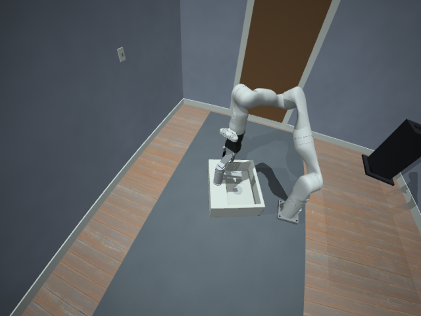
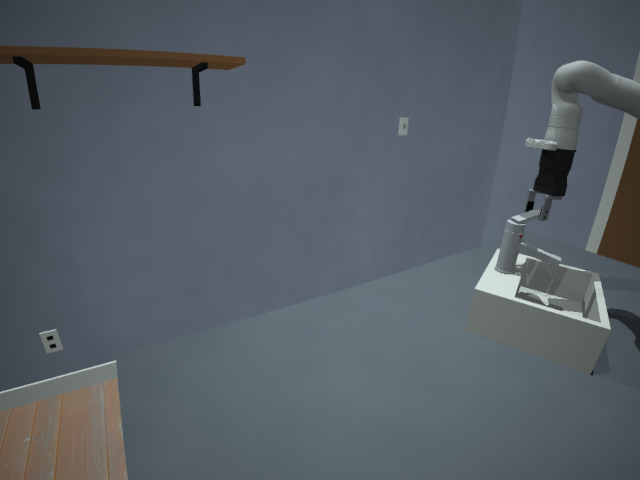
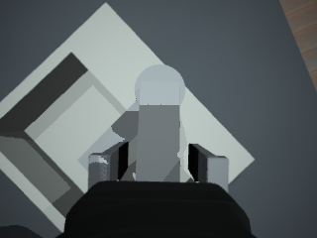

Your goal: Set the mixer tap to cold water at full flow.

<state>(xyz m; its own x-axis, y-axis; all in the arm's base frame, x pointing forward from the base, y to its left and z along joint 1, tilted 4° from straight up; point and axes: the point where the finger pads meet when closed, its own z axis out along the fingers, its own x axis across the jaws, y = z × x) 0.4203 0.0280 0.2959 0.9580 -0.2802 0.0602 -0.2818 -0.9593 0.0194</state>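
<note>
My gripper is now 2 cm to the right of the flat lever and 1 cm above it. The rest, counted from my hand: white basin 26 cm below, 9 cm behind; grey mixer tap 6 cm below, 3 cm to the left.
</note>
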